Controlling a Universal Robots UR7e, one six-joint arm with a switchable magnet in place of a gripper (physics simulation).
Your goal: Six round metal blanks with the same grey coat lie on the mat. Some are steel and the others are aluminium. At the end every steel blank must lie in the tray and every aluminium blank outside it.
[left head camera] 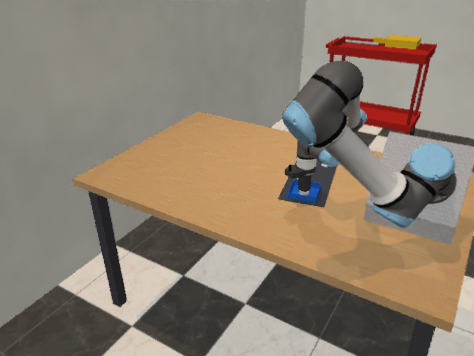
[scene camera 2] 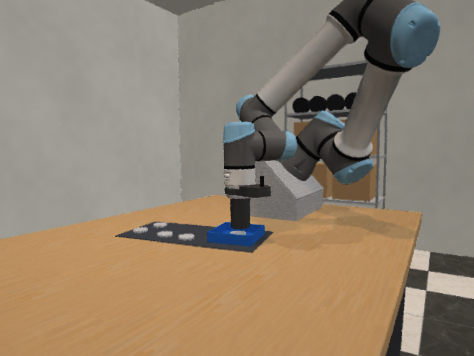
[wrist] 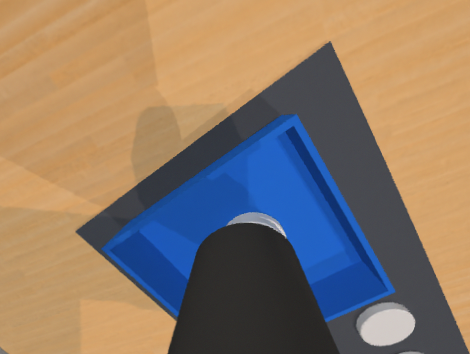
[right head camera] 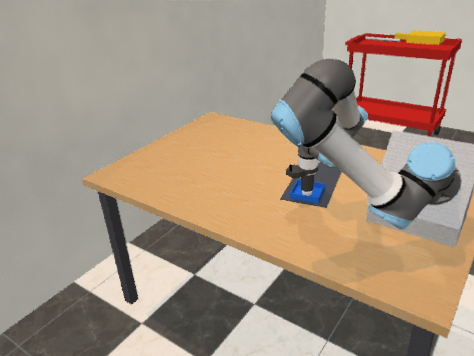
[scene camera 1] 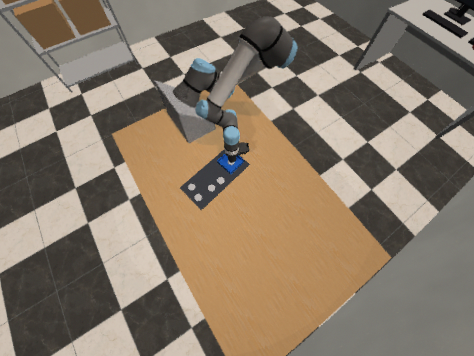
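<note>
My magnet (left head camera: 304,189) (right head camera: 307,190) (scene camera 1: 232,159) (scene camera 2: 240,226) (wrist: 250,229) is upright low over the blue tray (left head camera: 304,201) (scene camera 1: 223,163) (scene camera 2: 236,241) (wrist: 280,175). A grey blank (scene camera 2: 238,233) (wrist: 254,217) lies in the tray right under the tip, mostly hidden in the wrist view; a second edge there hints at two overlapping blanks. No blank clearly clings to the magnet. Outside the tray, one blank (scene camera 1: 220,180) (scene camera 2: 186,236) (wrist: 386,324) lies closest to it, with others (scene camera 1: 211,188) (scene camera 1: 198,197) (scene camera 1: 191,187) farther along the mat (scene camera 1: 207,200) (wrist: 330,90). Steel and aluminium look alike.
The mat lies on a wooden table (left head camera: 175,165) (scene camera 1: 260,250). The arm's grey pedestal (left head camera: 445,230) (scene camera 2: 285,205) stands at the table's edge. A red cart (left head camera: 385,51) (right head camera: 405,47) stands behind, and a shelf rack with boxes shows beyond the arm in scene camera 2.
</note>
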